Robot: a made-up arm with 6 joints.
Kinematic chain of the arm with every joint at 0, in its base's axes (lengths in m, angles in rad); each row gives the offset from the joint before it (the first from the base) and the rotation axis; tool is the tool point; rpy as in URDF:
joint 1: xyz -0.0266 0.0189 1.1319 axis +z
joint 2: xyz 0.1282 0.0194 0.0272 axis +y
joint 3: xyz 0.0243 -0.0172 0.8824 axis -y
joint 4: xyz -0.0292 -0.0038 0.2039 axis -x
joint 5: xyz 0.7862 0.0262 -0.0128 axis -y
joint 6: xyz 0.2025 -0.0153 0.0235 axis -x
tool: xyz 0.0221 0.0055 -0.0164 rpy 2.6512 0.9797 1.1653
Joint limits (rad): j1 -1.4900..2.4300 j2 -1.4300..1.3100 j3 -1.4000..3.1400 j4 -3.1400..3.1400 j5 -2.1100..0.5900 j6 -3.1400..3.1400
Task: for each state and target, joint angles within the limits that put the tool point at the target. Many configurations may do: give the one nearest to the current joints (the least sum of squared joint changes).
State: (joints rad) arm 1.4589 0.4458 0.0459 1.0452 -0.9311 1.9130
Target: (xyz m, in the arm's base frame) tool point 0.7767 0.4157 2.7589
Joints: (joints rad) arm 0.6210 0.1349 0.8315 1.2643 -0.7487 1.9300
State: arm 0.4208 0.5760 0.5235 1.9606 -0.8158 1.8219
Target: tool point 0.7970 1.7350 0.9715
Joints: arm 1.1754 1.3100 0.6368 2.0643 -0.5663 1.8463
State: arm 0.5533 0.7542 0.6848 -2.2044 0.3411 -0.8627
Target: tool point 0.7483 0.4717 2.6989
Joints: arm 0.6451 0.0483 0.6421 -2.2408 0.4975 -0.8704
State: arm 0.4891 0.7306 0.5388 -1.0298 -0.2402 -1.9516
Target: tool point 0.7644 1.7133 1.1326
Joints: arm 1.1099 1.1363 0.5474 -1.0364 -0.2732 -1.9477
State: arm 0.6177 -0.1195 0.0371 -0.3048 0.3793 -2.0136
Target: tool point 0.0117 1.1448 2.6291
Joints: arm 1.5373 0.2046 0.5506 -0.2235 0.3547 -2.0039
